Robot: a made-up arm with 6 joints.
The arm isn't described. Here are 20 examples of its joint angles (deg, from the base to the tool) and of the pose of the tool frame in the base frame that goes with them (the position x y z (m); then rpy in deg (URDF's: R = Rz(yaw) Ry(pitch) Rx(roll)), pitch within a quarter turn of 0, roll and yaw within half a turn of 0).
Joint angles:
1: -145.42 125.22 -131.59 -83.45 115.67 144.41
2: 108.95 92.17 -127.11 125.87 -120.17 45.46
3: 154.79 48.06 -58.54 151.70 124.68 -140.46
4: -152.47 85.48 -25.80 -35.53 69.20 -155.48
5: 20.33 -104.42 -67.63 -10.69 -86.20 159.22
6: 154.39 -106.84 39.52 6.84 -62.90 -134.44
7: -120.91 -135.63 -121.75 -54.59 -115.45 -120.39
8: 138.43 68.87 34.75 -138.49 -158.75 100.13
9: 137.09 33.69 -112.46 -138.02 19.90 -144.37
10: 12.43 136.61 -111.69 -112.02 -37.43 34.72
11: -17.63 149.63 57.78 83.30 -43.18 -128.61
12: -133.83 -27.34 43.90 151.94 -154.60 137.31
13: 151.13 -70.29 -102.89 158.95 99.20 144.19
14: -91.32 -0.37 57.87 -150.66 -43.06 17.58
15: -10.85 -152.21 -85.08 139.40 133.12 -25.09
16: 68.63 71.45 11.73 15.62 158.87 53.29
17: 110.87 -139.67 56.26 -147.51 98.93 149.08
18: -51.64 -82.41 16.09 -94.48 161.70 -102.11
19: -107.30 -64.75 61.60 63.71 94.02 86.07
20: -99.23 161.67 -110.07 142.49 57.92 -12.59
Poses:
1: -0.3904 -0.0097 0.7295 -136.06 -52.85 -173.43
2: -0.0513 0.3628 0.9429 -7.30 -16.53 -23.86
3: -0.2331 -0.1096 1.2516 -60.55 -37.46 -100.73
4: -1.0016 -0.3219 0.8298 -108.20 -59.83 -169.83
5: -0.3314 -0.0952 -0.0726 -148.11 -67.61 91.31
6: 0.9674 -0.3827 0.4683 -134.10 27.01 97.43
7: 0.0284 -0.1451 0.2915 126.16 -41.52 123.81
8: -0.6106 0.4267 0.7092 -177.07 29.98 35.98
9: 0.2773 -0.3298 0.9918 -3.83 -13.24 -118.84
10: 0.5627 0.2843 0.8196 41.46 -19.49 -47.84
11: -0.1385 -0.0546 -0.3794 -76.93 -45.39 -146.98
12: 0.1063 0.0620 1.2440 -77.09 2.54 62.81
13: 0.1840 -0.2951 0.1971 5.13 56.53 86.21
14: 0.0677 -0.5402 1.3346 -9.31 -47.47 -154.76
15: 0.1117 0.1455 0.0322 119.77 15.69 173.97
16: 0.2045 0.7250 0.6991 -41.17 -46.21 -175.37
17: 0.2974 -0.7347 0.0024 -61.12 -15.06 -37.60
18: -0.5333 0.6212 0.6289 -58.40 61.70 143.30
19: 0.2996 0.3074 1.2508 -177.36 6.75 46.56
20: 0.0725 -0.5300 0.5914 116.28 17.18 50.02
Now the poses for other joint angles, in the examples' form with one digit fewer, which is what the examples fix.
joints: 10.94 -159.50 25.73 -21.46 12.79 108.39
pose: -0.669 -0.121 -0.377 -31.7 0.3 106.2
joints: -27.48 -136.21 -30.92 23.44 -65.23 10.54
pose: -0.320 0.109 -0.413 -95.7 53.3 118.8
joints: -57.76 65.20 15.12 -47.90 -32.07 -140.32
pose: 0.574 -0.848 1.046 118.0 -56.0 116.5
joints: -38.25 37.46 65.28 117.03 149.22 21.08
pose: 0.508 -0.231 0.947 155.3 -3.6 -156.7
